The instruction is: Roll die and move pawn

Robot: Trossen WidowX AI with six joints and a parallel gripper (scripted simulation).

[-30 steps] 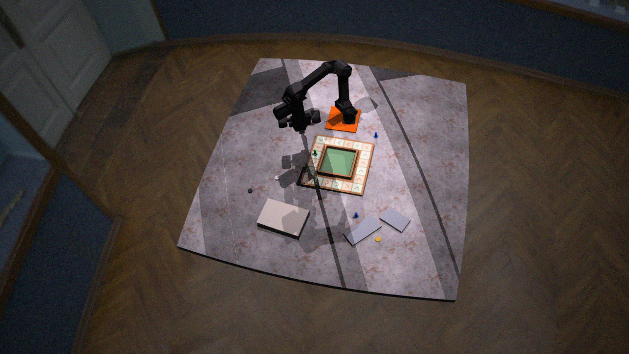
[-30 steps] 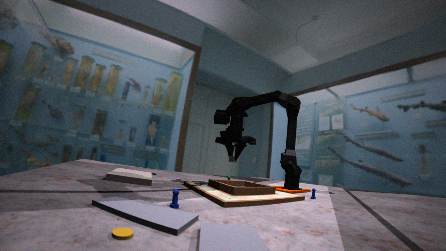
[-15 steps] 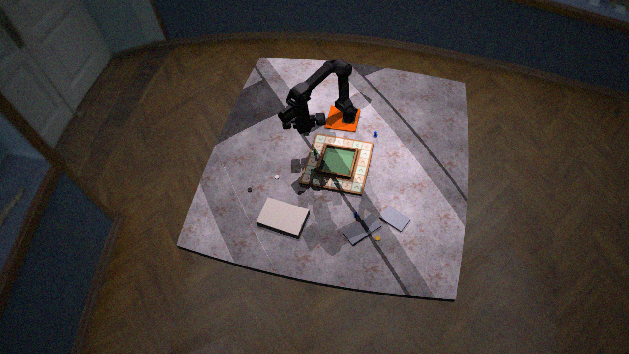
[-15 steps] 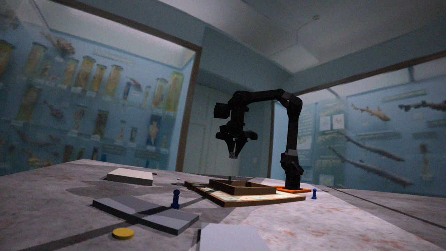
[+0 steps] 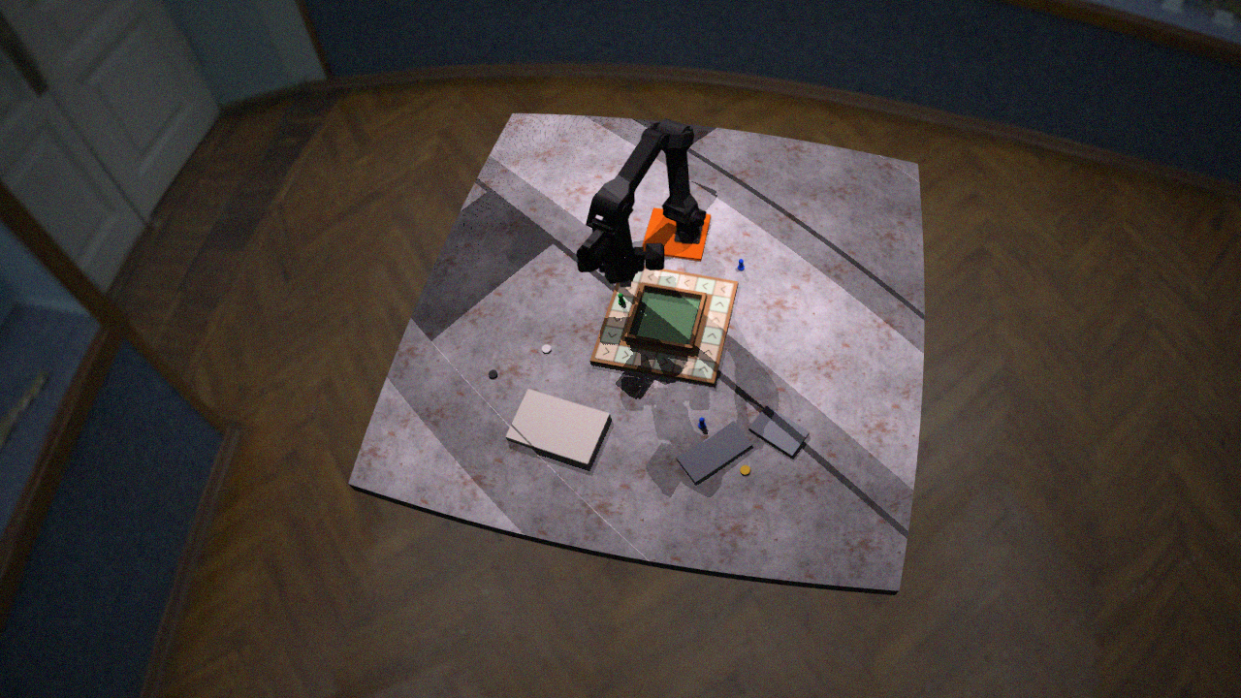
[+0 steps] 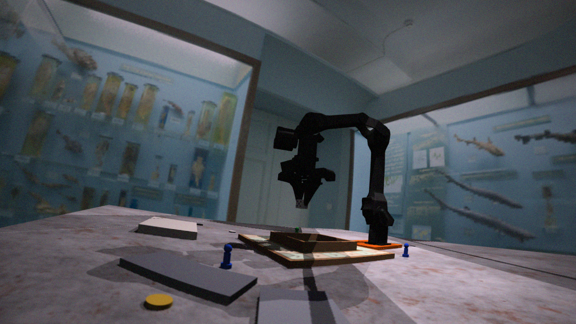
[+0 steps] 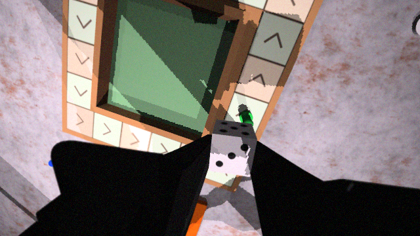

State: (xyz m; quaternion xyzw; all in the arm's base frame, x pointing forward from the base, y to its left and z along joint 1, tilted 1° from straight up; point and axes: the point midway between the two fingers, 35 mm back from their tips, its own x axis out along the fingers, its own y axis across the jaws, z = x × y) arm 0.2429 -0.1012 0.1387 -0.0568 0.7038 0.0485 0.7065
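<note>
Right now the green pawn is 8 cm below my gripper tip, 2 cm to the right of it and 1 cm behind it. Also, from my gripper tip: white die (right at my gripper tip); beige slab (33 cm ahead, 10 cm below, 9 cm to the right); white disc (17 cm to the right, 14 cm ahead, 11 cm below).
</note>
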